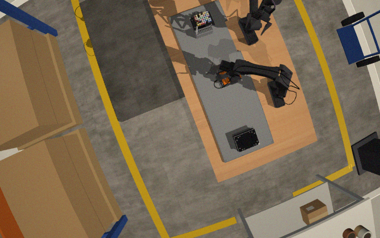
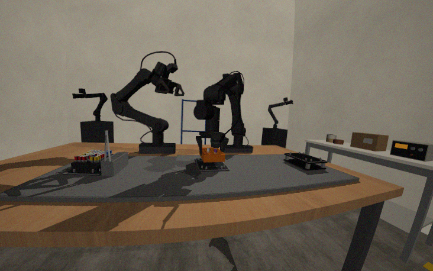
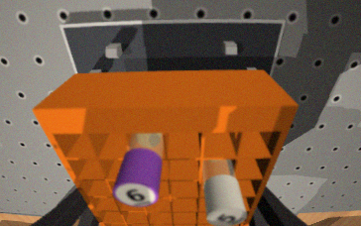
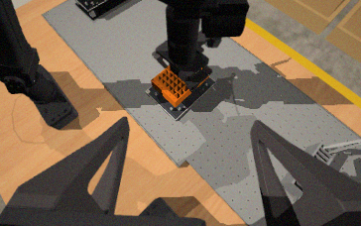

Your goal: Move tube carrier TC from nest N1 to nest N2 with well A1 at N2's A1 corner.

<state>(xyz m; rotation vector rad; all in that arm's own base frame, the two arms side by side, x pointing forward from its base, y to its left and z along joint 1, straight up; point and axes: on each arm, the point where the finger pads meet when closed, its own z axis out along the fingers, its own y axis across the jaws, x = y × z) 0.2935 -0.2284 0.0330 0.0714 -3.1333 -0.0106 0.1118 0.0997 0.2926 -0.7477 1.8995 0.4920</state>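
My left gripper is now 50 mm above the dark transfer nest N1. Round my left hand: vial rack R1: 450 mm to the right, 30 mm below; orange tube carrier TC: right at my left hand; grey holder H1: 30 mm ahead, 370 mm to the right, 30 mm below.
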